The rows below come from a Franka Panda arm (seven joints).
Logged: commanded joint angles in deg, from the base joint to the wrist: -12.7 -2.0 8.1 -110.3 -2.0 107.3 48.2; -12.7 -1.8 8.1 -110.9 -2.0 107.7 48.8; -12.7 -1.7 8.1 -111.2 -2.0 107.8 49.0; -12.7 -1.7 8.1 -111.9 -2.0 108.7 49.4; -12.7 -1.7 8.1 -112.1 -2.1 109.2 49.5; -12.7 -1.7 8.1 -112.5 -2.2 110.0 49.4; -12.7 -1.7 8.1 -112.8 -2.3 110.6 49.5; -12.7 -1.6 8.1 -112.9 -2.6 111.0 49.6; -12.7 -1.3 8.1 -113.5 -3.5 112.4 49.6; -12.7 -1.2 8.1 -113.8 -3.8 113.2 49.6
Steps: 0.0 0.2 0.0 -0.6 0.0 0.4 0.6; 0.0 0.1 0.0 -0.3 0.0 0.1 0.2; 0.0 0.0 0.0 -0.7 0.0 0.9 0.4; 0.0 0.0 0.0 -0.2 -0.1 0.5 0.1; 0.0 0.0 0.0 -0.4 -0.1 0.8 -0.1; 0.0 0.0 0.0 -0.3 -0.1 0.6 0.1; 0.0 0.1 0.0 -0.1 -0.3 0.4 0.1; 0.0 0.3 0.0 -0.6 -0.9 1.4 0.0; 0.0 0.1 0.0 -0.3 -0.3 0.8 0.0
